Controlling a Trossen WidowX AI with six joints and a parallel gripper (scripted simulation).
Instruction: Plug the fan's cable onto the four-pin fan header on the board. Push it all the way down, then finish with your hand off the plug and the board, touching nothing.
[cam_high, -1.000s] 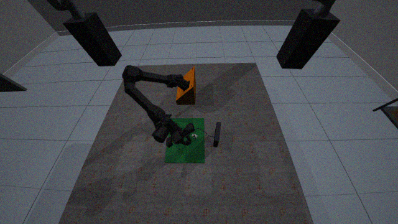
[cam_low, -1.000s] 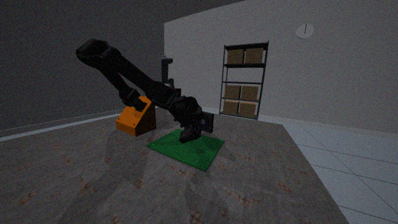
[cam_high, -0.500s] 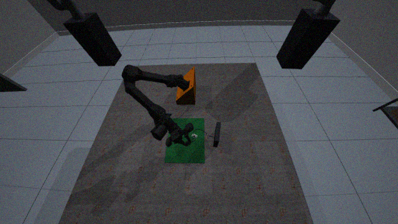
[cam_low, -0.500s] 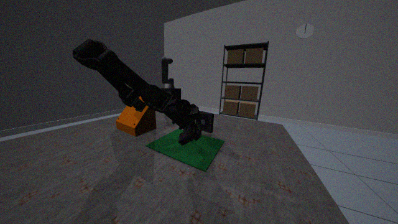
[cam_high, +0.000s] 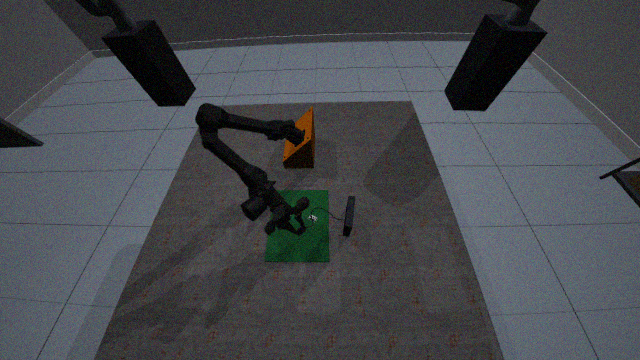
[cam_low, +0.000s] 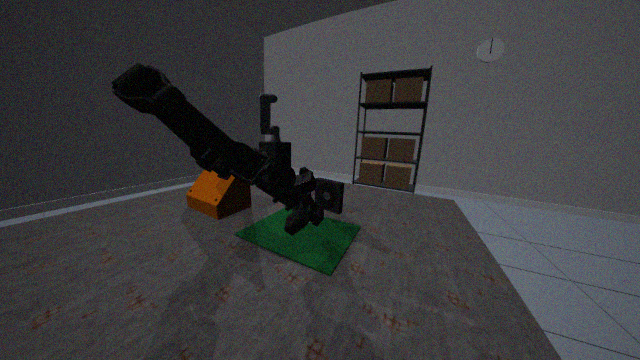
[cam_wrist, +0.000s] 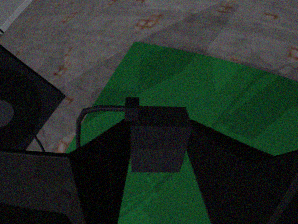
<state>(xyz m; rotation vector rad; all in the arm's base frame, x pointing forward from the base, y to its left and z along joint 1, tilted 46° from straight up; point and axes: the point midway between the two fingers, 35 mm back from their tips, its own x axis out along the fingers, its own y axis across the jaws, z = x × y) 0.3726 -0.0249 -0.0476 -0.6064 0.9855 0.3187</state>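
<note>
Now: the green board 50 mm behind my gripper tip, 20 mm to the right of it and 70 mm below it. Also, from my gripper tip: white four-pin header 70 mm behind, 30 mm to the left, 60 mm below; then black plug 10 mm behind, 10 mm below; then black fan 70 mm behind, 170 mm to the left.
</note>
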